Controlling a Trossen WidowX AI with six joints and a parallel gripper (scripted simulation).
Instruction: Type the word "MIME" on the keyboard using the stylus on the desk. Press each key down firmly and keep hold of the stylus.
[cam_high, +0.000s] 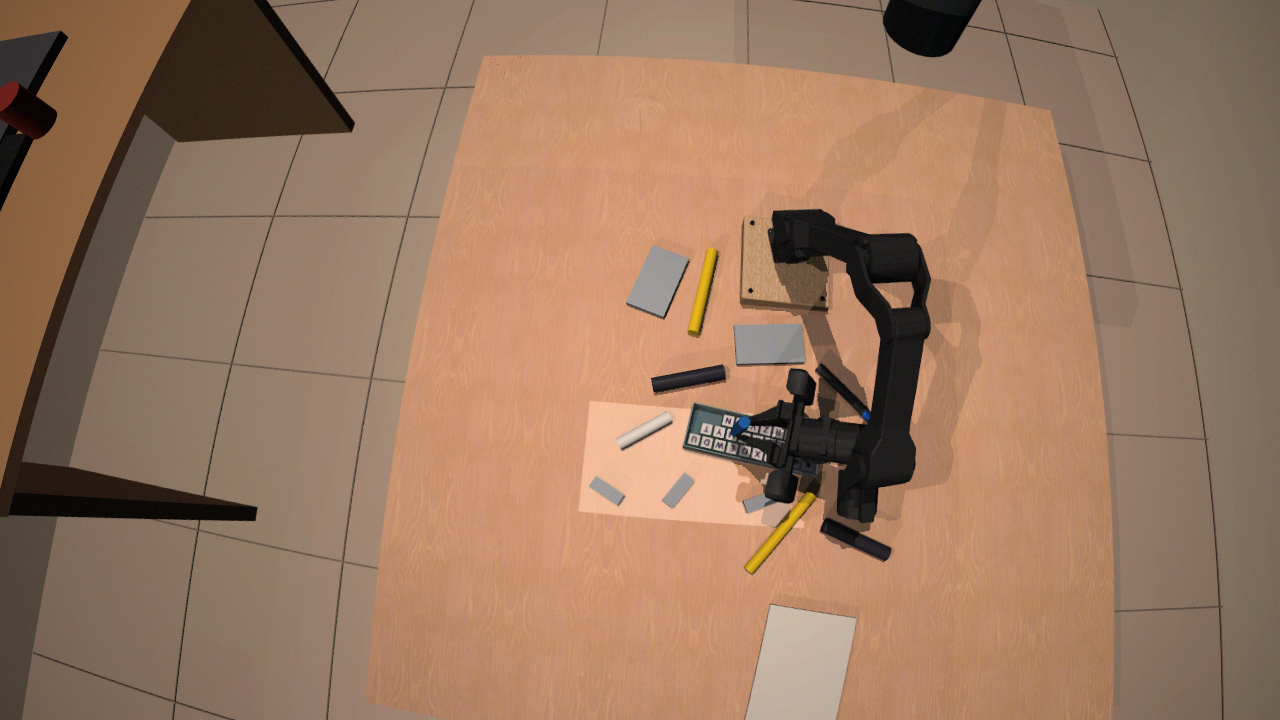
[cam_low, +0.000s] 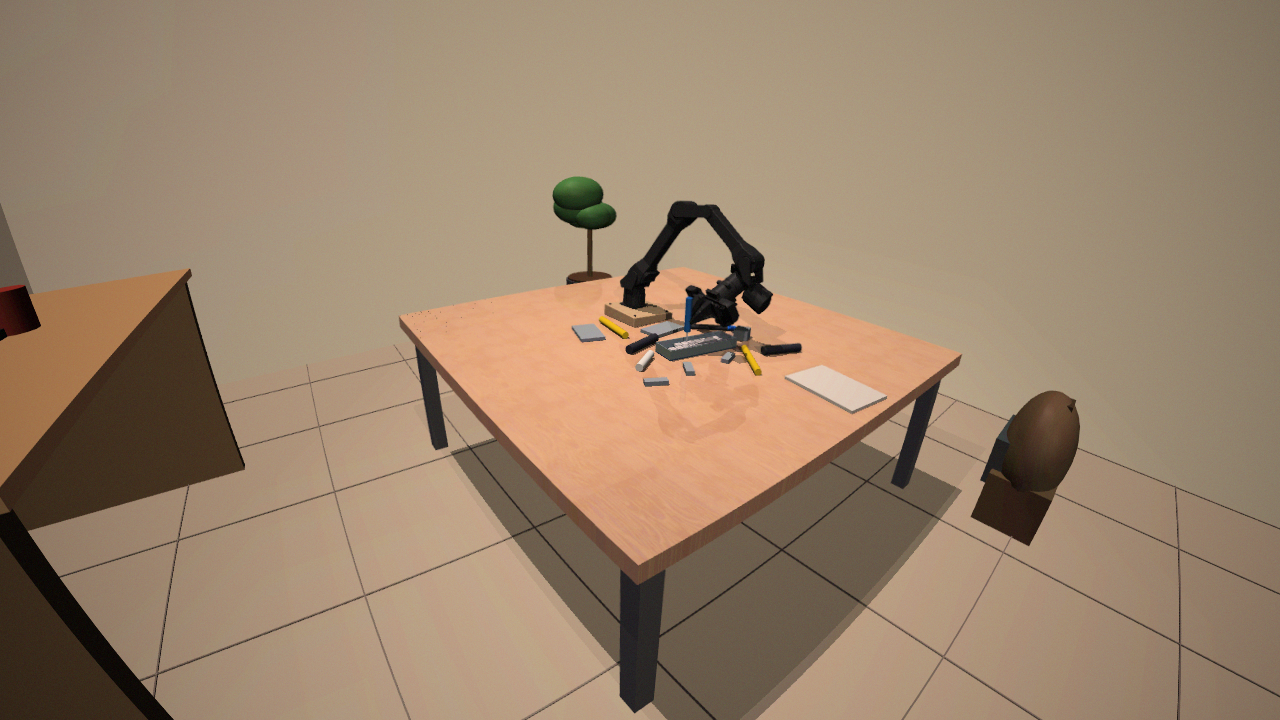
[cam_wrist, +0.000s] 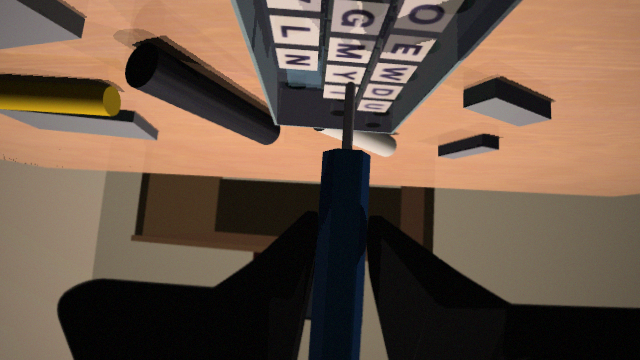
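My gripper tip is 21 cm to the right of the grey cube, 7 cm above it and 6 cm short of it. Also, from my gripper tip: white sheet (40 cm ahead, 8 cm below, 6 cm to the left); white cylinder (14 cm to the right, 7 cm below, 3 cm behind); blue stylus (1 cm below).
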